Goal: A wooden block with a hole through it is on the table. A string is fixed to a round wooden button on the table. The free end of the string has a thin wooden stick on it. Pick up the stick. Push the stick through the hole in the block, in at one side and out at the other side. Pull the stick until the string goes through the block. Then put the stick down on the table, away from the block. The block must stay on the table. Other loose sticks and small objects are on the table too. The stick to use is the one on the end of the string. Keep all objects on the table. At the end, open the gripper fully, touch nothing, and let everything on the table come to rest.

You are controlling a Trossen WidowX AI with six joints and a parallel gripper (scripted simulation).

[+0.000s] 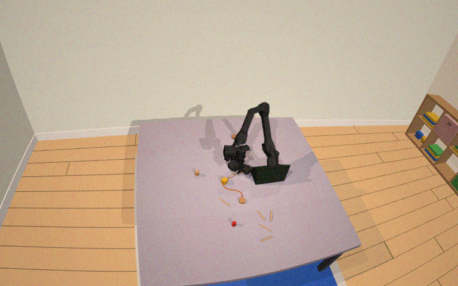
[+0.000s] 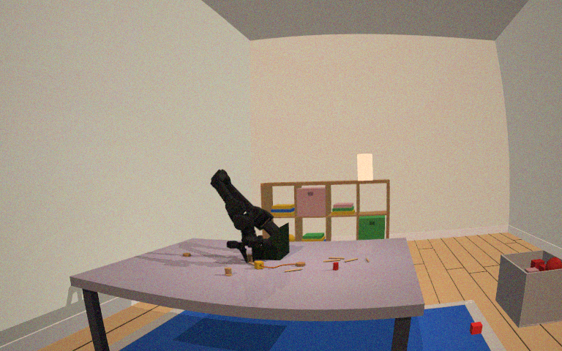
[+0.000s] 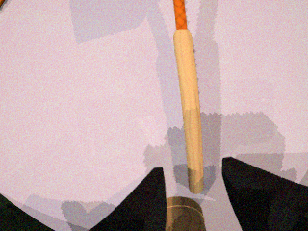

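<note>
My gripper tip is now 30 mm past the wooden cylinder, 10 mm to the left of it and 10 mm below it. The rest, counted from my gripper tip: yellow block: 100 mm ahead, 60 mm to the left, 10 mm above; red piece: 380 mm to the left, 130 mm ahead, 10 mm above.
</note>
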